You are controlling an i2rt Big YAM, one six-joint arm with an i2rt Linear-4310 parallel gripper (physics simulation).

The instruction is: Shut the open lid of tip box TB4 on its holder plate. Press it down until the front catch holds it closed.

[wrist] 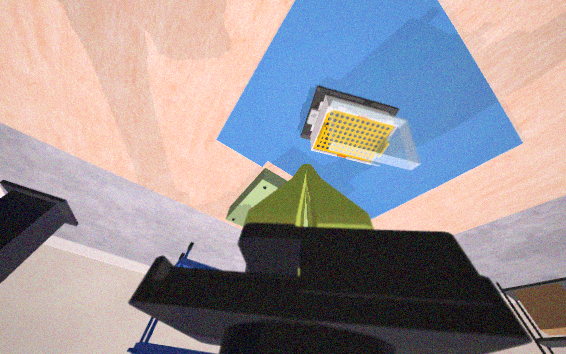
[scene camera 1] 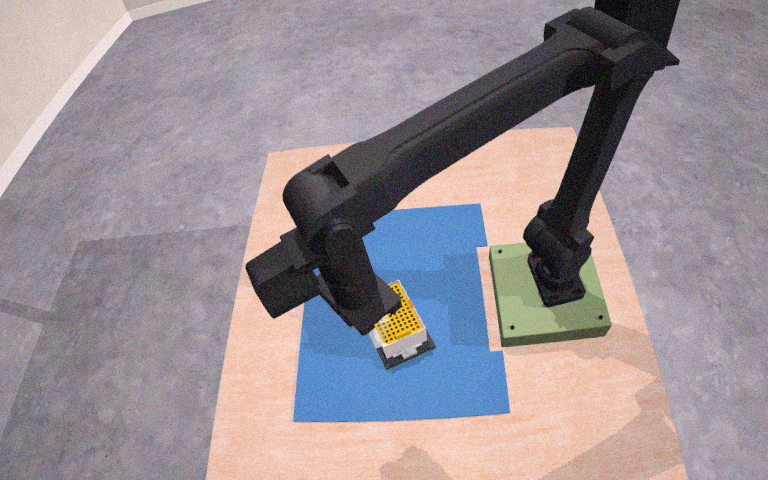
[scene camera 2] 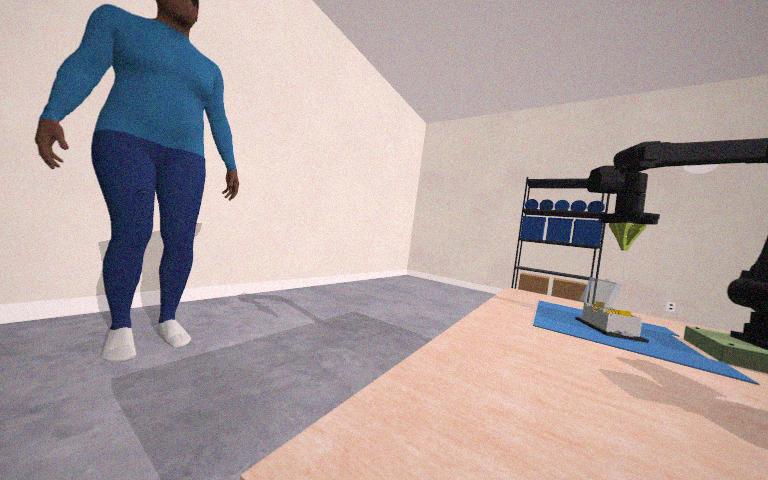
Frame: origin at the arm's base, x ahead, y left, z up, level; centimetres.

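Where they show: gripper, fingertip midpoint: [wrist: 306,170] [scene camera 1: 369,323] [scene camera 2: 624,250]; arm's base at its link origin: [scene camera 1: 555,277].
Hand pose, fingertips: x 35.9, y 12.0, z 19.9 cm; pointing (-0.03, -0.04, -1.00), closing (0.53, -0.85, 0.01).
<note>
Each offset is from my fingertips to the top centre of the thing. "spot": to the spot under its first point. Level surfaces: height alone.
Tip box TB4 [scene camera 1: 403,328] [scene camera 2: 620,324] [wrist: 357,134], white with a yellow perforated rack inside, sits on its dark holder plate @(spot: dx -1.1, dy -3.4, dz -23.5 cm) [scene camera 1: 392,362] [scene camera 2: 589,325] [wrist: 357,98]. Its clear lid @(spot: dx +0.9, dy -7.2, dz -12.8 cm) [scene camera 2: 603,292] [wrist: 404,147] is open, raised at the side away from the front catch @(spot: dx -4.4, dy -4.2, dz -22.5 cm) [scene camera 1: 408,353] [wrist: 313,117] and leaning slightly outward. In scene camera 1 the arm hides most of the lid. My gripper [scene camera 2: 624,249] [wrist: 306,170] is shut and empty, its yellow-green fingertips together and pointing down. It hangs above the box and lid, clear of both. Its fingertips are hidden in scene camera 1.
The box and plate stand on a blue mat @(dz -24.3 cm) [scene camera 1: 396,396] [scene camera 2: 552,316] [wrist: 280,100] on the wooden table @(dz -24.6 cm) [scene camera 1: 254,447] [scene camera 2: 441,396]. The arm's green base block [scene camera 1: 512,283] [scene camera 2: 722,348] [wrist: 260,192] is beside the mat. A person [scene camera 2: 158,90] stands on the floor beyond the table.
</note>
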